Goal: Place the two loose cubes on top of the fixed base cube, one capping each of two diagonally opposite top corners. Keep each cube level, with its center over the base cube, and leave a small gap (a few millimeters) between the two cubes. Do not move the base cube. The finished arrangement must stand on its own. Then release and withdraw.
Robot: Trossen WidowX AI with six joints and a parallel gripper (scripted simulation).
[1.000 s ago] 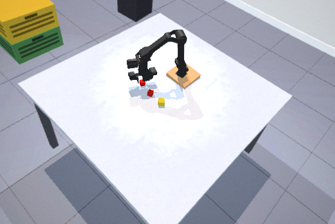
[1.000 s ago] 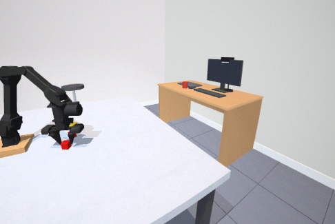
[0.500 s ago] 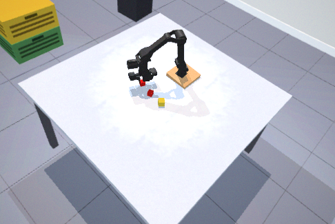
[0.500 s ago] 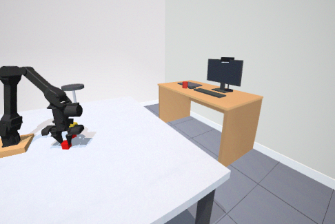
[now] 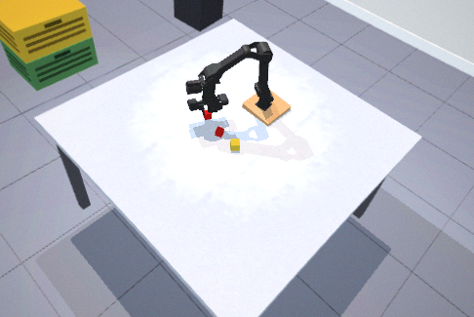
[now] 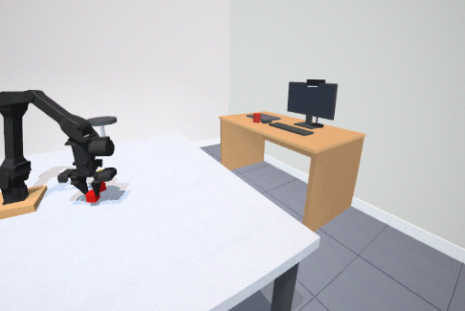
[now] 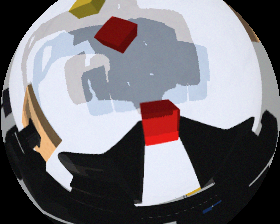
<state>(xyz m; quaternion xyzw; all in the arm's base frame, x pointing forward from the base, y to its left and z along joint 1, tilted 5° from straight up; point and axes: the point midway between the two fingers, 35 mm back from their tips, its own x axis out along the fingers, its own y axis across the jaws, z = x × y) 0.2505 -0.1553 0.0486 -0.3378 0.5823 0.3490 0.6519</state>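
The yellow cube is 210 mm to the left of my gripper tip, 40 mm ahead of it and 20 mm below it.
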